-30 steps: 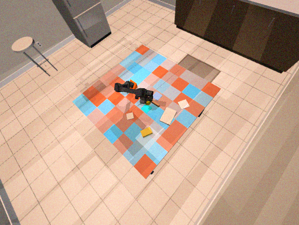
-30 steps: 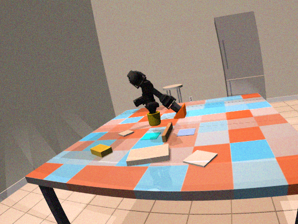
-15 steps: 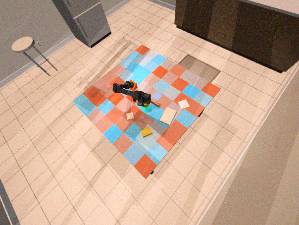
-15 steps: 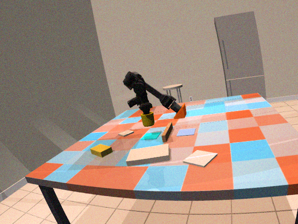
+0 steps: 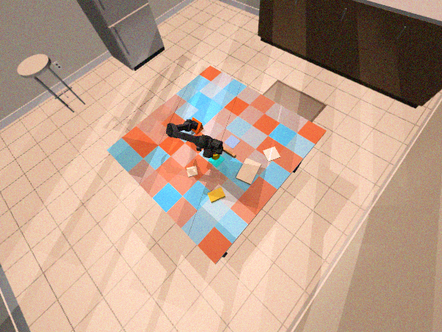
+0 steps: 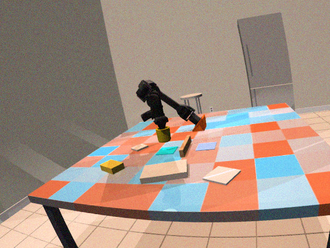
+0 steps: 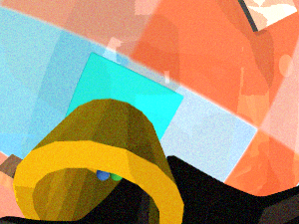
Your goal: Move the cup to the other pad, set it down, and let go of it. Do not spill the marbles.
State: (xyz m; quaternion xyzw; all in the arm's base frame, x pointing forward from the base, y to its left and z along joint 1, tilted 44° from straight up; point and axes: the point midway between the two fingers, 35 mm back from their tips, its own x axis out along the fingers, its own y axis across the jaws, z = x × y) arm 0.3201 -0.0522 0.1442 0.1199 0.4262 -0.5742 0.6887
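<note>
My gripper tip is 90 mm above the teal pad, 30 mm short of it and 10 mm to the right of it. Also, from my gripper tip: green marble: 30 mm to the left, 20 mm below, 10 mm ahead; then red marble: 20 mm to the left, 20 mm below, 10 mm ahead; then yellow cup: 20 mm ahead, 10 mm to the left.
</note>
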